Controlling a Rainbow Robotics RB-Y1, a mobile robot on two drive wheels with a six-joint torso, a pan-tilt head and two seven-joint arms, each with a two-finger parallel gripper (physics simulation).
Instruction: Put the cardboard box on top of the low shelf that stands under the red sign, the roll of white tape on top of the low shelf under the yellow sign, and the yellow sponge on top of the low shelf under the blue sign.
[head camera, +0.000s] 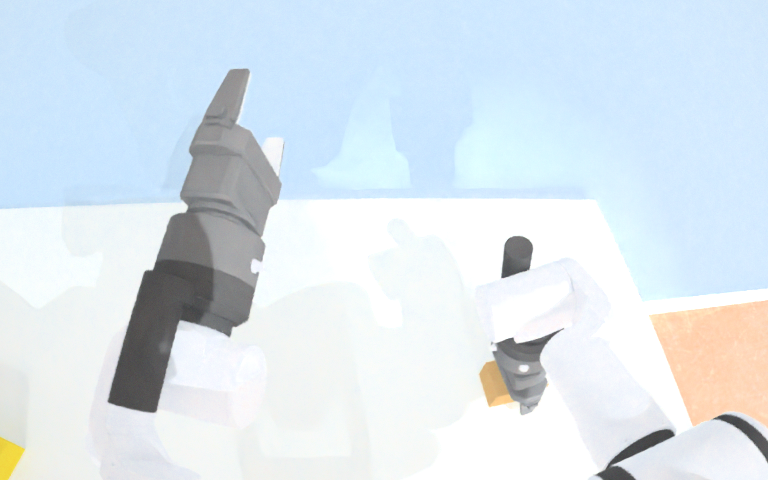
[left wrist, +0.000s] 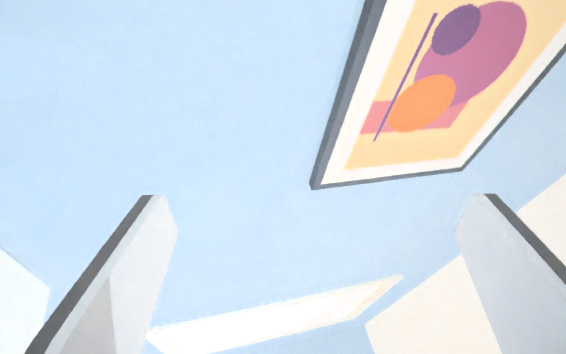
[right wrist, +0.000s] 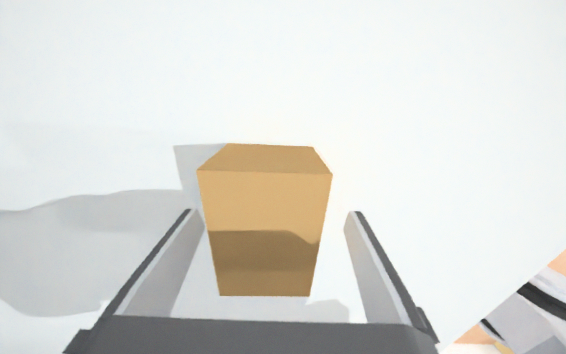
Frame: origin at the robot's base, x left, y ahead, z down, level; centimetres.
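Where they show: left gripper, fingertip midpoint: (head camera: 259, 108) (left wrist: 314, 214); right gripper, fingertip midpoint: (head camera: 513, 381) (right wrist: 272, 219).
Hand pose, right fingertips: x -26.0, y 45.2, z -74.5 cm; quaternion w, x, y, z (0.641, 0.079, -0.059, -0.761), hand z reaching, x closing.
Things, the pixels of their top centre, and the offset from my right fingertips. "pt": a spot on its surface instead. Level surfaces: height alone.
- cardboard box at its top centre: (right wrist: 265, 247) (head camera: 517, 373) dx +0.0, dy +0.3, dz -2.5 cm
- white surface at its surface level: dz +2.5 cm
- yellow piece at a spot on its surface: (head camera: 7, 457) pt dx +81.2, dy -12.3, dz -0.3 cm
- orange-brown floor patch at a spot on its surface: (head camera: 719, 350) pt dx -124.2, dy +28.3, dz +74.5 cm
The cardboard box (head camera: 493, 386) (right wrist: 265, 205) stands on a white surface (head camera: 566, 237) (right wrist: 425, 100). My right gripper (head camera: 527, 409) (right wrist: 272, 219) is open above the box and partly hides it in the head view. In the right wrist view the box shows between the two fingers, with a gap on each side. My left gripper (head camera: 258, 104) (left wrist: 314, 214) is open and empty, raised at the upper left of the head view. A yellow piece (head camera: 7, 457), maybe the sponge, is cut off at the lower left edge. The tape, the shelves and the signs do not show.
A pale blue wall or floor area (head camera: 679, 141) lies beyond the white surface. An orange-brown floor patch (head camera: 719, 350) is at the right. In the left wrist view a framed picture (left wrist: 425, 105) hangs on a blue wall (left wrist: 200, 100), with a bright white panel (left wrist: 280, 320) below.
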